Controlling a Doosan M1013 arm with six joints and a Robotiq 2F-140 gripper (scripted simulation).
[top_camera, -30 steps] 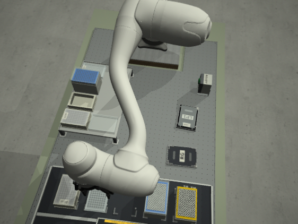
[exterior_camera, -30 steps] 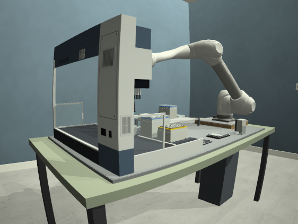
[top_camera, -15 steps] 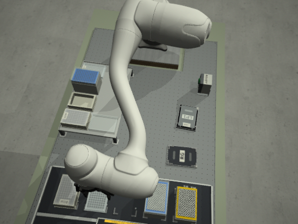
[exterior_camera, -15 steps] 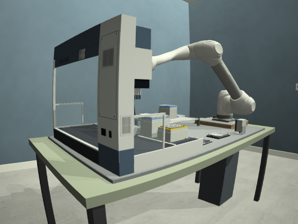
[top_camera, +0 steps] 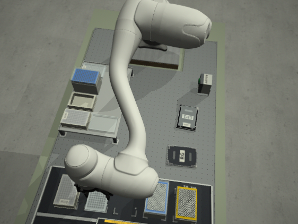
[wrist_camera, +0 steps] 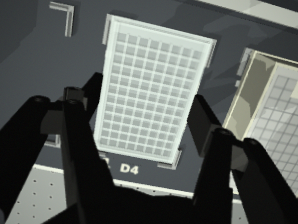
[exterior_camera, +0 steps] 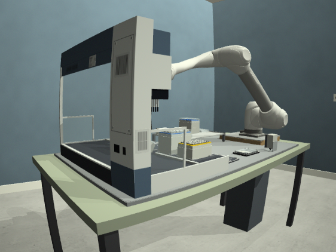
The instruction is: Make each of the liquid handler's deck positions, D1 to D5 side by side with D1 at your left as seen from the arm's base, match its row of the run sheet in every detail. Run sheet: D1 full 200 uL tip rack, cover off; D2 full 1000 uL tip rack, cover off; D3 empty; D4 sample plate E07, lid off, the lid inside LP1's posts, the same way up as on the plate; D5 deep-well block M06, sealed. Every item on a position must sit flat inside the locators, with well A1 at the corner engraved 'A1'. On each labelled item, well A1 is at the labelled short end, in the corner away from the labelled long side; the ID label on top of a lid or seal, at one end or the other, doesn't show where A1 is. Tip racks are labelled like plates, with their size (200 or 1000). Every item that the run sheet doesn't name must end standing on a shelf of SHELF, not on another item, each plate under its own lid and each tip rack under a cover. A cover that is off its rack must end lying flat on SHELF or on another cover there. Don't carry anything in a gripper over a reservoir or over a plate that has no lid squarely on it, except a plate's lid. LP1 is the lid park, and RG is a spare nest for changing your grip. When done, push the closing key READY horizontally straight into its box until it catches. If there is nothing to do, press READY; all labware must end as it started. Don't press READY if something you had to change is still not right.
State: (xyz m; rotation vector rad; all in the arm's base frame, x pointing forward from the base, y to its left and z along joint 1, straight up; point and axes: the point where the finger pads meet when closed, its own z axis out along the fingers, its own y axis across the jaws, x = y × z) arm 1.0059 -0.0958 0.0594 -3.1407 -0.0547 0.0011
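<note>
My hand is 20 mm above the clear sample plate. From my hand the other things lie so: yellow-rimmed tip rack: 370 mm to the left, 20 mm behind, 10 mm above; blue-rimmed tip rack: 240 mm to the left, 40 mm above, 20 mm behind; deep-well block M06: 120 mm to the right, 10 mm below.
</note>
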